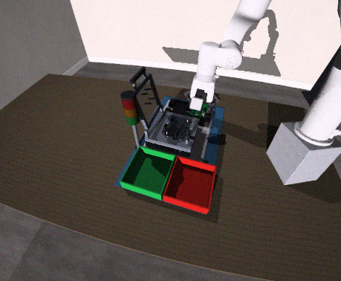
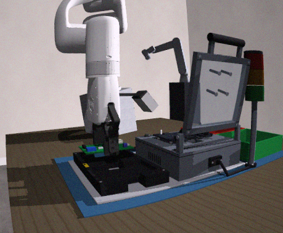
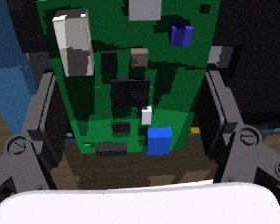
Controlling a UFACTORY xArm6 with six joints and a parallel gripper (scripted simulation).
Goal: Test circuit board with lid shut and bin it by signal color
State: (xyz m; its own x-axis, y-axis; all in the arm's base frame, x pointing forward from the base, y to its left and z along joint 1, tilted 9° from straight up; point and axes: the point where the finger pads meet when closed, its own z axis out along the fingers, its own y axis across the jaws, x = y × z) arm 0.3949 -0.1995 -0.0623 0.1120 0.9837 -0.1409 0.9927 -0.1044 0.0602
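Now: hand 17 cm to the right of the plate, 8 cm short of it and 2 cm below it. Round my hand: clear lid (20 cm ahead, 15 cm to the left, 13 cm above); then green circuit board (right at my hand); then red bin (37 cm to the left, 4 cm below).
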